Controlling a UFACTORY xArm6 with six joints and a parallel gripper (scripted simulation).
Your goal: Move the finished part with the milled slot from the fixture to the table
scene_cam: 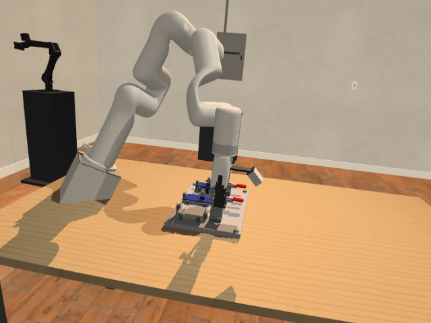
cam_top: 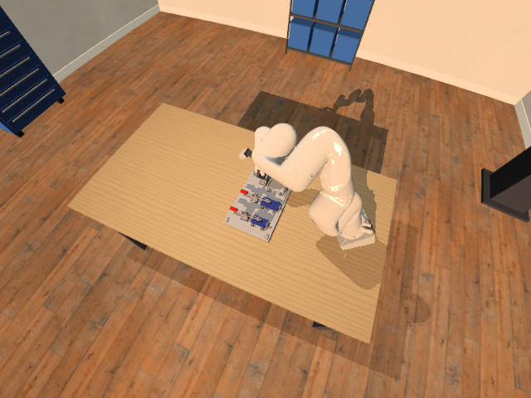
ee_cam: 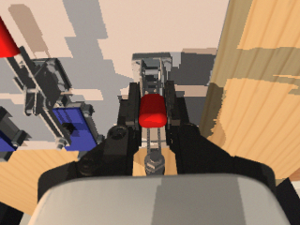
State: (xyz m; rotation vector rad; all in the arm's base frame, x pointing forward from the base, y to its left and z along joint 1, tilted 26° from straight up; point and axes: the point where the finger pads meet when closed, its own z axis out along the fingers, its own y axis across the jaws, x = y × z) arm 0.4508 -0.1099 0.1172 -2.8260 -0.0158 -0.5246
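Now: the grey finished part 100 mm behind my hand, 60 mm below it and 10 mm to the right of it. Also, from my hand: grey fixture plate: 110 mm to the left, 80 mm below, 50 mm behind; blue blank: 100 mm to the left, 100 mm behind, 60 mm below.
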